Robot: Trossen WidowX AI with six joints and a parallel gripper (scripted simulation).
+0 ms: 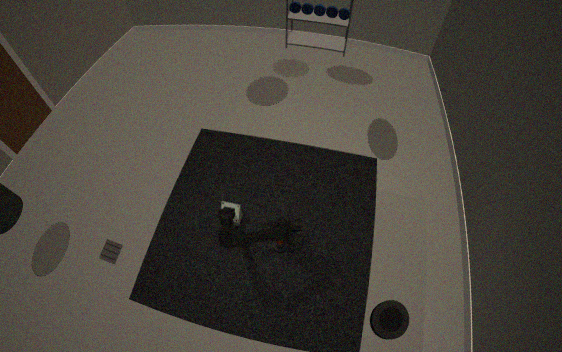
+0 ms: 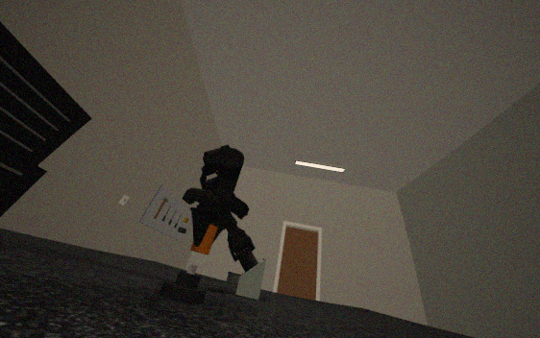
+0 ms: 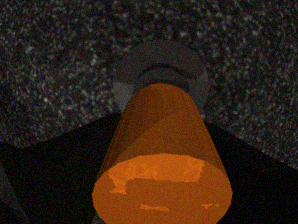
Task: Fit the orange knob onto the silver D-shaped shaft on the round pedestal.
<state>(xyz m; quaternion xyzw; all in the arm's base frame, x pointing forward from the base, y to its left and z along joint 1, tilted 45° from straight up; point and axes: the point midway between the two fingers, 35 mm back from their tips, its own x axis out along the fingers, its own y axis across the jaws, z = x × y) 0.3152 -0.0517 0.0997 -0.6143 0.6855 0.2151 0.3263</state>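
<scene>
My gripper tip is now 30 mm below the orange knob. From my gripper tip the other things lie so: round pedestal: 60 mm below.
</scene>
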